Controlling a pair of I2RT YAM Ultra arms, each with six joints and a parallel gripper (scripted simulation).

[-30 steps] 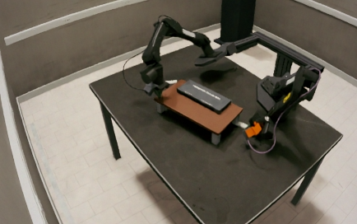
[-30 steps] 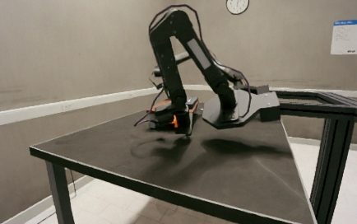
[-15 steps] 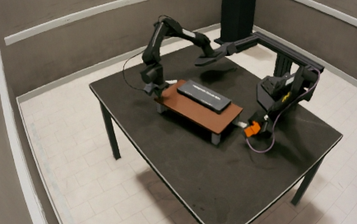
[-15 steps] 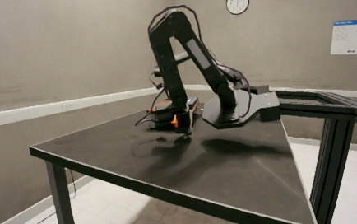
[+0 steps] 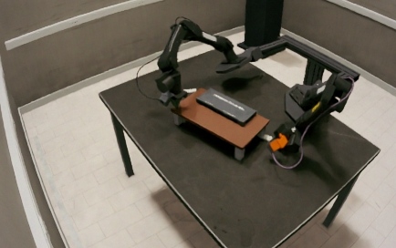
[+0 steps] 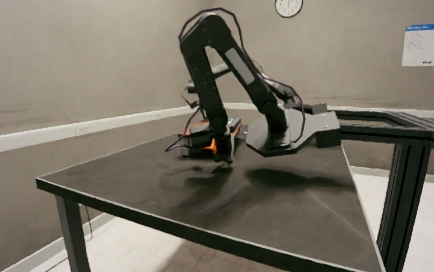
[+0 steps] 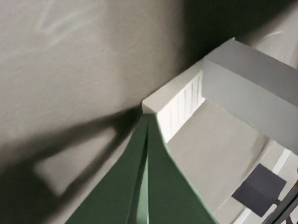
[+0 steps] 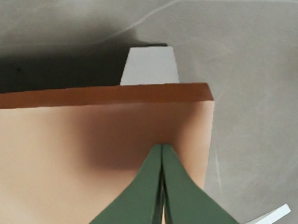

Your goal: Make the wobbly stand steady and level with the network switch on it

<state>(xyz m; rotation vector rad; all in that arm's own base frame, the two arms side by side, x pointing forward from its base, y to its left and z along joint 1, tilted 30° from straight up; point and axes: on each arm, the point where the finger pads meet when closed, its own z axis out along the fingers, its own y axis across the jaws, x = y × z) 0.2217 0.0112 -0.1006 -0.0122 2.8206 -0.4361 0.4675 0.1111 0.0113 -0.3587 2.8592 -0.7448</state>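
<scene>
My left gripper is now 50 mm to the left of the white wedge and 10 mm above it. Also, from my left hand: dark network switch 240 mm to the right, 100 mm above, 90 mm ahead; brown stand 230 mm to the right, 140 mm ahead, 30 mm above.
</scene>
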